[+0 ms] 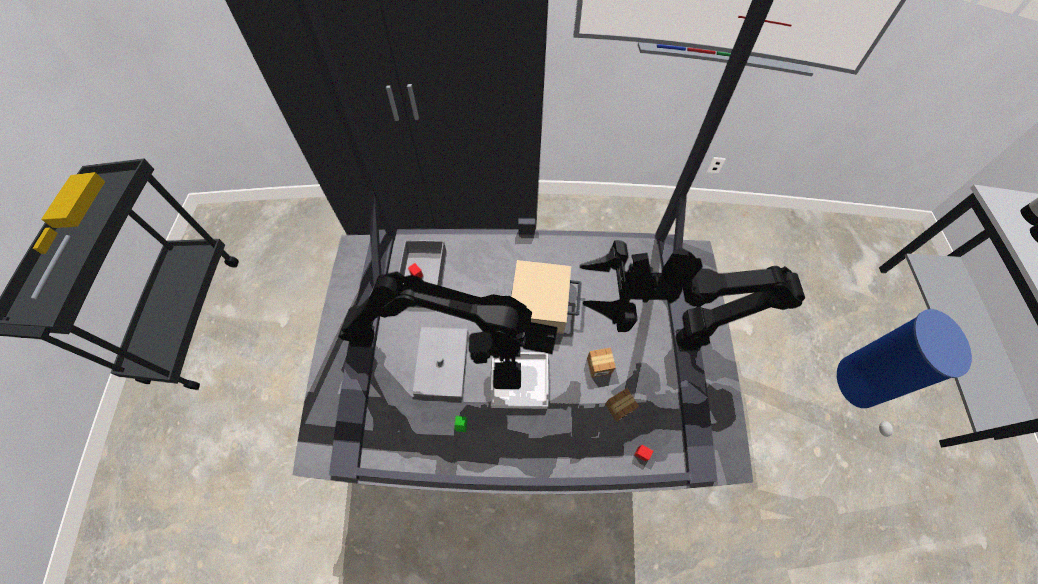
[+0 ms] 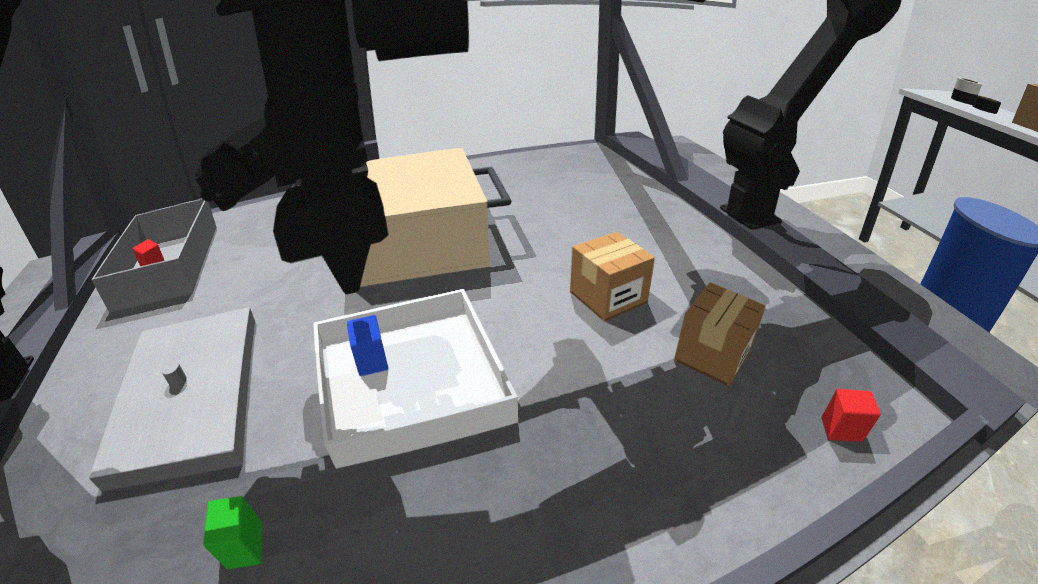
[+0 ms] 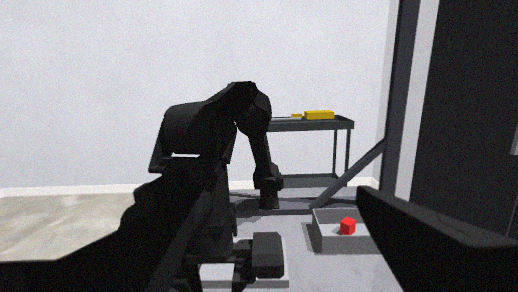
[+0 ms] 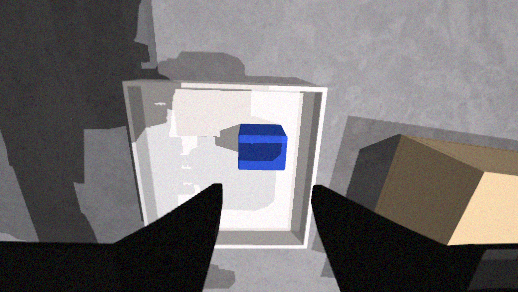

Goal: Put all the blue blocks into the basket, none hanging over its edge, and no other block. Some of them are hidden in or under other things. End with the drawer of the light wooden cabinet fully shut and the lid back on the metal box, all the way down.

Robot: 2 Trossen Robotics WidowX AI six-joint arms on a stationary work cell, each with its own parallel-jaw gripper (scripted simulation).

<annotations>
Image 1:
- my left gripper: 581, 284
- my right gripper: 509, 360
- light wooden cabinet: 544, 288
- white basket: 534, 366
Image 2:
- my right gripper: 349, 275
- light wooden cabinet: 436, 213
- white basket: 440, 359
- red block: 850, 415
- blue block: 366, 344
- cardboard box: 611, 275
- cardboard box: 719, 328
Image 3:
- my left gripper: 275, 196
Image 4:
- my right gripper: 267, 192
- light wooden cabinet: 452, 192
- white basket: 184, 134
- blue block: 260, 146
</annotations>
